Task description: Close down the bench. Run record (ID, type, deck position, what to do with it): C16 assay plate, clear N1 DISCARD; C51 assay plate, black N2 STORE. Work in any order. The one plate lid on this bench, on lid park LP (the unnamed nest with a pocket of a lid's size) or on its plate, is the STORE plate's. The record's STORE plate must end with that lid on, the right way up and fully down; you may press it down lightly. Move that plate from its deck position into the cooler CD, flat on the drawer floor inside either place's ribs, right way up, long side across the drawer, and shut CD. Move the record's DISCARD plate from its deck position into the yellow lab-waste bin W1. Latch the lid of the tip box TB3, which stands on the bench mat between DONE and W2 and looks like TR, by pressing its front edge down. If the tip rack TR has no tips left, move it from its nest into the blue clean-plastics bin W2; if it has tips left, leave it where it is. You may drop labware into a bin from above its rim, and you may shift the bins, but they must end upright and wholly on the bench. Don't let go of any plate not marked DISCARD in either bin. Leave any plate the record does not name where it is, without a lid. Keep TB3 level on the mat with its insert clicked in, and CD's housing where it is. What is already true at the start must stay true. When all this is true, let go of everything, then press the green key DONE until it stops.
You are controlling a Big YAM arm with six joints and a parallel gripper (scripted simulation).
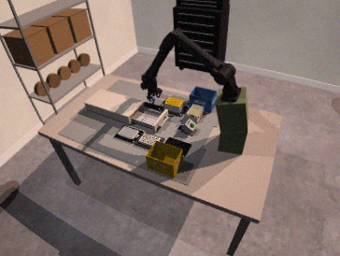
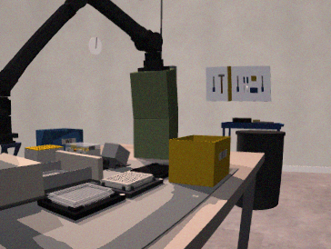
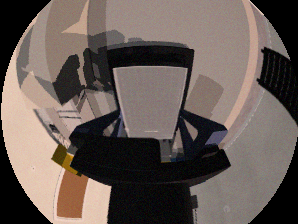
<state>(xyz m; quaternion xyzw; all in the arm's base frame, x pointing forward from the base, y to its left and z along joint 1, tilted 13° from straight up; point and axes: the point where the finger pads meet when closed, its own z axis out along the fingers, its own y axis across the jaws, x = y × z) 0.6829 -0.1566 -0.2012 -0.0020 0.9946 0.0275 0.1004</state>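
My gripper is now 1 cm short of the black plate and 2 cm above it. Also, from my hand: black nest N2: 1 cm ahead, 3 cm below; yellow-topped tip rack TR: 17 cm behind, 1 cm to the right, 1 cm above; clear plate lid: right at my hand.
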